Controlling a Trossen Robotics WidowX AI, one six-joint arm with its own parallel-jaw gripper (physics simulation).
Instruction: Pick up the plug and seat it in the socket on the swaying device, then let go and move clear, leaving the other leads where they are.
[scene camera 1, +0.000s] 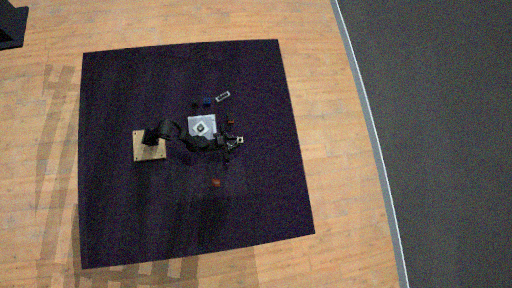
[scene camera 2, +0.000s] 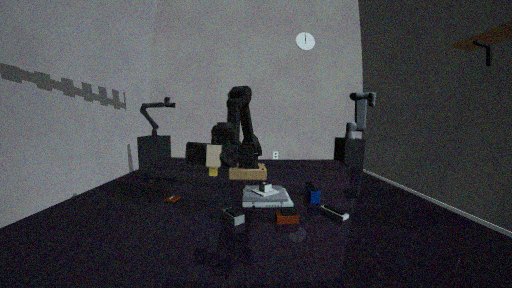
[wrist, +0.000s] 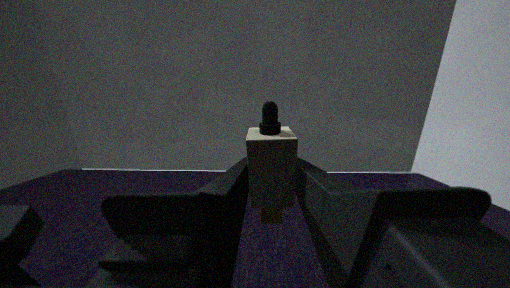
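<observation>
The plug (scene camera 1: 240, 140) (scene camera 2: 213, 156) (wrist: 271, 172) is a cream block with a black rounded knob on top and a yellow tip below. My gripper (scene camera 1: 236, 140) (scene camera 2: 212, 154) (wrist: 269, 161) is shut on the plug and holds it upright, raised above the dark mat. The swaying device is a pale stacked slab (scene camera 1: 210, 120) (scene camera 2: 267, 204). On it, a small block that looks like the socket (scene camera 1: 200, 128) (scene camera 2: 265, 187) sits on a white diamond plate. In scene camera 1 the plug is to the right of the device, and the arm covers the slab's lower edge.
An orange block (scene camera 1: 230, 121) (scene camera 2: 287, 218), a long white-edged piece (scene camera 1: 223, 96) (scene camera 2: 335, 213), a blue block (scene camera 1: 207, 102) (scene camera 2: 314, 196) and a grey block (scene camera 2: 235, 217) lie around the device. A flat orange piece (scene camera 1: 216, 183) (scene camera 2: 172, 199) lies farther off. Cables are too dark to make out.
</observation>
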